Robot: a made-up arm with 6 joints.
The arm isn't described. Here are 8 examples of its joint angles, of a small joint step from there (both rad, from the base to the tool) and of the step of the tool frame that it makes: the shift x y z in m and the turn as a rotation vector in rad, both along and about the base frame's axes.
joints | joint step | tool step
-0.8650 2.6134 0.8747 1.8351 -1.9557 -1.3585 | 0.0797 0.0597 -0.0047 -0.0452 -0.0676 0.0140 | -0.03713 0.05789 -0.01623 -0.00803 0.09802 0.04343
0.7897 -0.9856 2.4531 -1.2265 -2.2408 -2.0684 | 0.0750 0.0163 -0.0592 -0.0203 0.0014 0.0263 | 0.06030 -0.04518 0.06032 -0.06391 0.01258 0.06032
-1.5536 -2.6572 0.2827 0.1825 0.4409 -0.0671 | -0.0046 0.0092 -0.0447 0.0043 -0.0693 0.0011 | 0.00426 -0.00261 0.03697 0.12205 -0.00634 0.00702
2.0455 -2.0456 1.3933 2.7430 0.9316 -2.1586 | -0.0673 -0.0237 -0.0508 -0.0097 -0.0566 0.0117 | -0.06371 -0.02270 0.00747 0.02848 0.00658 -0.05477
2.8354 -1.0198 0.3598 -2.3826 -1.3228 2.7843 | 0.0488 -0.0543 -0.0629 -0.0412 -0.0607 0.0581 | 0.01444 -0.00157 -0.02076 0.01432 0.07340 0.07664
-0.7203 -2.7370 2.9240 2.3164 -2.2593 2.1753 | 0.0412 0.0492 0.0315 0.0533 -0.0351 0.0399 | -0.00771 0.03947 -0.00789 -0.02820 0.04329 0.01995
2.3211 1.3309 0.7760 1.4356 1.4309 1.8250 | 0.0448 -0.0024 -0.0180 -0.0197 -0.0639 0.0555 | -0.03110 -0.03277 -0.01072 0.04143 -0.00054 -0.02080
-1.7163 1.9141 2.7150 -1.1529 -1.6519 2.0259 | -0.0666 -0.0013 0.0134 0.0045 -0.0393 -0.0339 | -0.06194 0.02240 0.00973 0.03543 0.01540 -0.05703
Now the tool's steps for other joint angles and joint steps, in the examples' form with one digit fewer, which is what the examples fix.
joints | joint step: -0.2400 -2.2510 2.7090 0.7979 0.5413 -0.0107 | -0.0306 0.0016 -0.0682 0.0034 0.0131 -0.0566
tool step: -0.0481 0.0136 -0.0187 0.0582 0.0694 -0.0682
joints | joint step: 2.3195 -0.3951 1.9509 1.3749 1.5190 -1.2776 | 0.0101 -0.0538 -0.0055 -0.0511 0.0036 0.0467
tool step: 0.0362 -0.0137 -0.0384 0.0897 0.0427 0.0489
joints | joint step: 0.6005 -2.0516 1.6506 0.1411 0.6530 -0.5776 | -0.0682 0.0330 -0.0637 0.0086 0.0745 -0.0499
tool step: -0.0817 0.0259 0.0687 -0.0193 0.0204 -0.1197
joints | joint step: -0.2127 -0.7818 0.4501 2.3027 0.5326 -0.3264 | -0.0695 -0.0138 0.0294 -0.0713 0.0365 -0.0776
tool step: -0.0343 0.0133 0.0021 0.0426 0.0011 0.0616
